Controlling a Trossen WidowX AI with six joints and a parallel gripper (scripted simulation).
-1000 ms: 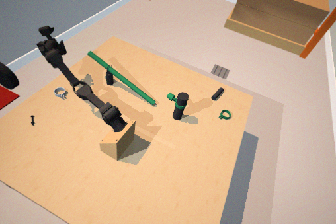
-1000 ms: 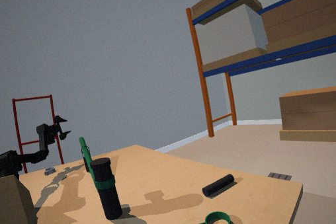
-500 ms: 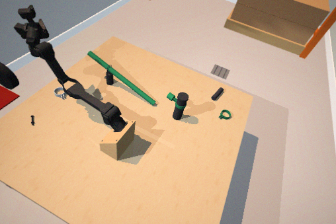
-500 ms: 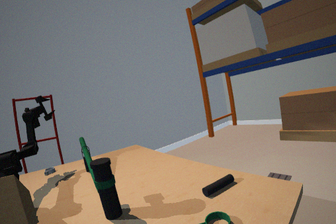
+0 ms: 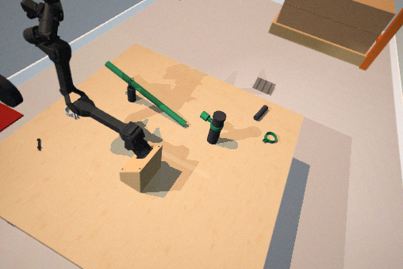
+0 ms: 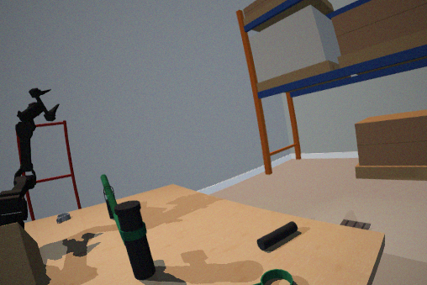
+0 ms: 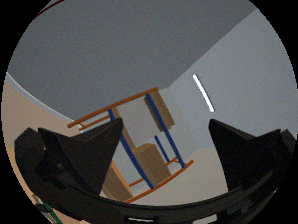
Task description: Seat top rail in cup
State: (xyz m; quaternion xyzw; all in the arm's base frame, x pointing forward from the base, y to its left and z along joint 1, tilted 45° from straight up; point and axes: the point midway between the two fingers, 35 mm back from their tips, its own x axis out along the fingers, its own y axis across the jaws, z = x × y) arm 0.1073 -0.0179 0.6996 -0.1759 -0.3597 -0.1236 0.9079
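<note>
Right now the green rail-end cup is 230 mm ahead of my gripper tip, 620 mm to the right of it and 530 mm below it. Round my gripper tip: metal clamp (60 mm behind, 30 mm to the left, 650 mm below); small black bolt (290 mm behind, 660 mm below); short black post (210 mm ahead, 150 mm to the right, 560 mm below).
</note>
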